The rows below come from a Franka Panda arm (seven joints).
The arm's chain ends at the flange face. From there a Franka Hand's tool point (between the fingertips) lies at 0.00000 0.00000 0.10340 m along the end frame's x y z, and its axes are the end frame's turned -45 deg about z.
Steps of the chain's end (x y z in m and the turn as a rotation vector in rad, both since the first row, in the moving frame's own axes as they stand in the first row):
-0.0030 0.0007 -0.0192 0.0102 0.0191 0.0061
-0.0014 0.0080 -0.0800 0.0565 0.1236 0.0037
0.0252 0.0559 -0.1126 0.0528 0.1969 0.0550
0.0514 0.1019 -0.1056 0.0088 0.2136 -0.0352
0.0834 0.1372 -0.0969 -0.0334 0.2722 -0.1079
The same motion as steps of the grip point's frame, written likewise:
-0.0005 -0.0010 -0.0192 -0.0063 0.0207 0.0061
0.0065 0.0096 -0.0810 -0.0474 0.1273 0.0037
-0.0039 0.0683 -0.1147 -0.1019 0.1766 0.0550
-0.0193 0.1230 -0.1080 -0.1448 0.1573 -0.0352
-0.0196 0.1771 -0.1008 -0.2161 0.1689 -0.1079

